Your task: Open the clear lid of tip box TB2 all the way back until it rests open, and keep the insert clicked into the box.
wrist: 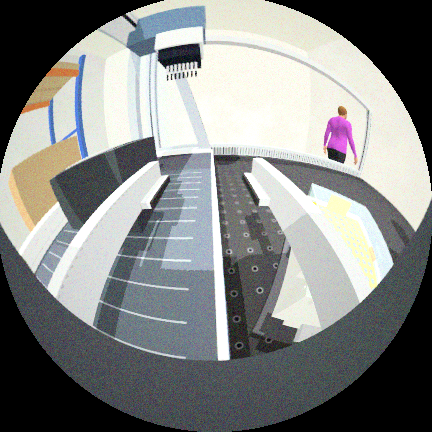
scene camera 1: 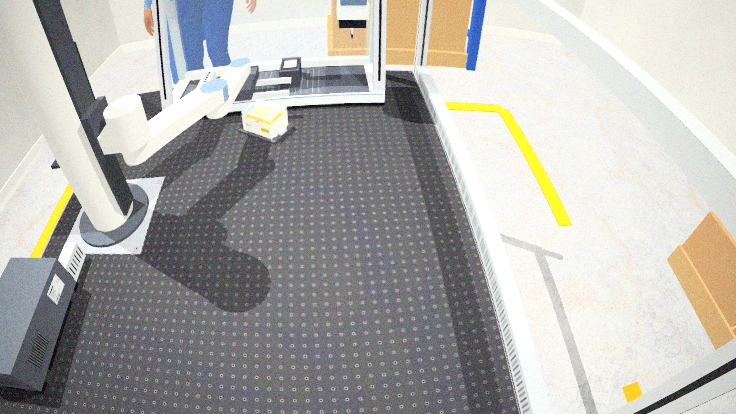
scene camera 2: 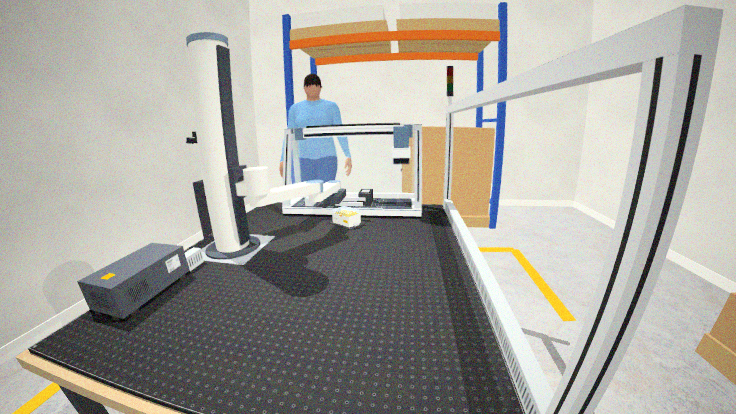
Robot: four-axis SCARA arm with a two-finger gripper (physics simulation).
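Tip box TB2 is a small white box with an orange label, standing upright on a dark holder. A yellow insert shows at its top. The clear, pale-blue lid shows around and beyond the yellow in the wrist view; its exact angle is hard to tell. My gripper is shut as far as it goes, with nothing between its two white fingers, which stand a little apart. The box is to the right of the right finger, which hides part of it. The arm hides the gripper in the scene views.
A white-framed deck with a gantry stands right behind the box. A black block stands on it. The perforated table lies in front. A grey control box is at the left.
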